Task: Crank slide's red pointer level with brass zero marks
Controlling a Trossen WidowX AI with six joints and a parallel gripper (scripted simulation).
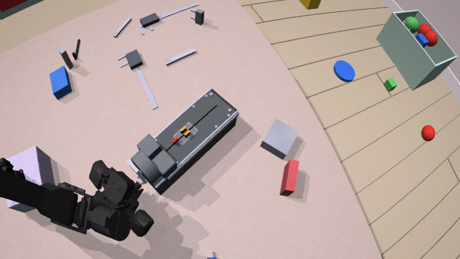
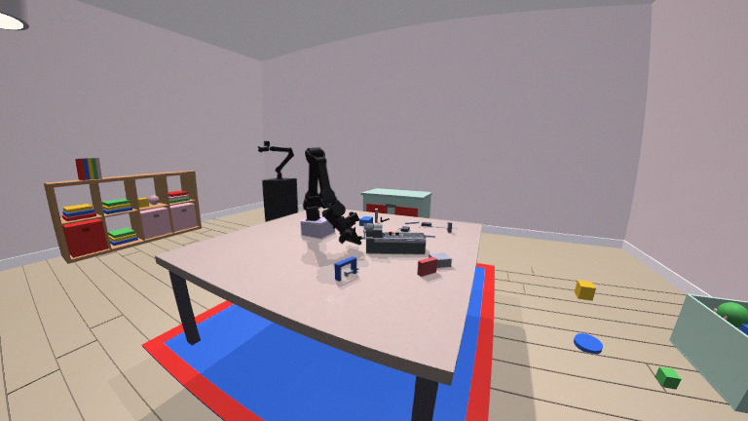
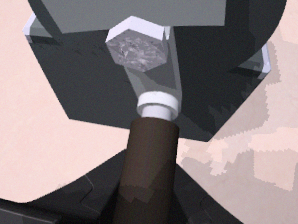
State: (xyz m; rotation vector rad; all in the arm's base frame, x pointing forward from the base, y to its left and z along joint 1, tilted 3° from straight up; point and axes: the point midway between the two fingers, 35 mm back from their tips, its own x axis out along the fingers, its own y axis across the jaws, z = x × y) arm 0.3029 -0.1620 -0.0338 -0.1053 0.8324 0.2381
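The dark brown crank handle lies 20 mm behind my gripper tip, 10 mm to the right of it and 30 mm above it. The rest, counted from my gripper tip: red pointer: 130 mm ahead, 40 mm to the left, 50 mm above; then red block: 310 mm ahead, 160 mm to the right; then grey block: 360 mm ahead, 60 mm to the right, 10 mm below.
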